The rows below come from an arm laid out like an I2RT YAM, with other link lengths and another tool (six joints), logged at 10 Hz.
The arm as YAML. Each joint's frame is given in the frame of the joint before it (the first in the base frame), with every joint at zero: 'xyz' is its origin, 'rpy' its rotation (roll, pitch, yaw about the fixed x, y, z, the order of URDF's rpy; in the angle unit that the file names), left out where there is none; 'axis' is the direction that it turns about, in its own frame. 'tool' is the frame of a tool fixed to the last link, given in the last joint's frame.
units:
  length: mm
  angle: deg
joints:
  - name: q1
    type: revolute
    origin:
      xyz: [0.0, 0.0, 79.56]
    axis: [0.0, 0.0, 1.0]
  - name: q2
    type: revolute
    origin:
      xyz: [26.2, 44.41, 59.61]
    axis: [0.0, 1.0, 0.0]
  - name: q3
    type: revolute
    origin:
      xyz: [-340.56, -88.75, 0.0]
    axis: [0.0, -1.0, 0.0]
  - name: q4
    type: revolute
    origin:
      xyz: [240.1, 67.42, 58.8]
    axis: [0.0, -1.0, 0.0]
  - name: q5
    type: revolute
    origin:
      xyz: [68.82, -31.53, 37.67]
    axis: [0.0, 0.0, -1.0]
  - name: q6
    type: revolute
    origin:
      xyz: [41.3, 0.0, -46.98]
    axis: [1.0, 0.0, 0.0]
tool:
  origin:
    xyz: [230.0, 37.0, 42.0]
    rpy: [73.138, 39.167, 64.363]
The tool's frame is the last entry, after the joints.
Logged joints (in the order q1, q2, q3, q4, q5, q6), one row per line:
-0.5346 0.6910 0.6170 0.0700 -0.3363 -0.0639
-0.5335 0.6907 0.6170 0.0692 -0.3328 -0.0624
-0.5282 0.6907 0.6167 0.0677 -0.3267 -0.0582
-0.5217 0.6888 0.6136 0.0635 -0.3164 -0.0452
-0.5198 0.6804 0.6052 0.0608 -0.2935 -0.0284
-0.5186 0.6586 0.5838 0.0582 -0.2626 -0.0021
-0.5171 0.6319 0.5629 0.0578 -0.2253 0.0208
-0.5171 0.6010 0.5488 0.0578 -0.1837 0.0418
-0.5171 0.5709 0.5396 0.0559 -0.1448 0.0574
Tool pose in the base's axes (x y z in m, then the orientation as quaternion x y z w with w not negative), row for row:
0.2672 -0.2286 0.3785 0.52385 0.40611 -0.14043 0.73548
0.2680 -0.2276 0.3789 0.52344 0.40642 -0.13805 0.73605
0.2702 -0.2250 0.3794 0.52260 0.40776 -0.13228 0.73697
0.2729 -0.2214 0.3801 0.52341 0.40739 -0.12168 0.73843
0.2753 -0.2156 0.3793 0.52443 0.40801 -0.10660 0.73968
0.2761 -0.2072 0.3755 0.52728 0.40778 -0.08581 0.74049
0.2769 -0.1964 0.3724 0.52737 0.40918 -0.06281 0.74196
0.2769 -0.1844 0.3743 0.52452 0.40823 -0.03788 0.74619
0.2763 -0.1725 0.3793 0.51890 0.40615 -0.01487 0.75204
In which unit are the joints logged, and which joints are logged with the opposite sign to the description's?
The joints are logged in radians. Opposite sign: q4, q5.
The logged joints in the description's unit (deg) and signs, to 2 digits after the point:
-30.63 39.59 35.35 -4.01 19.27 -3.66
-30.57 39.57 35.35 -3.96 19.07 -3.58
-30.26 39.57 35.33 -3.88 18.72 -3.33
-29.89 39.47 35.16 -3.64 18.13 -2.59
-29.78 38.98 34.68 -3.48 16.82 -1.63
-29.71 37.74 33.45 -3.33 15.05 -0.12
-29.63 36.21 32.25 -3.31 12.91 1.19
-29.63 34.43 31.44 -3.31 10.53 2.39
-29.63 32.71 30.92 -3.20 8.30 3.29

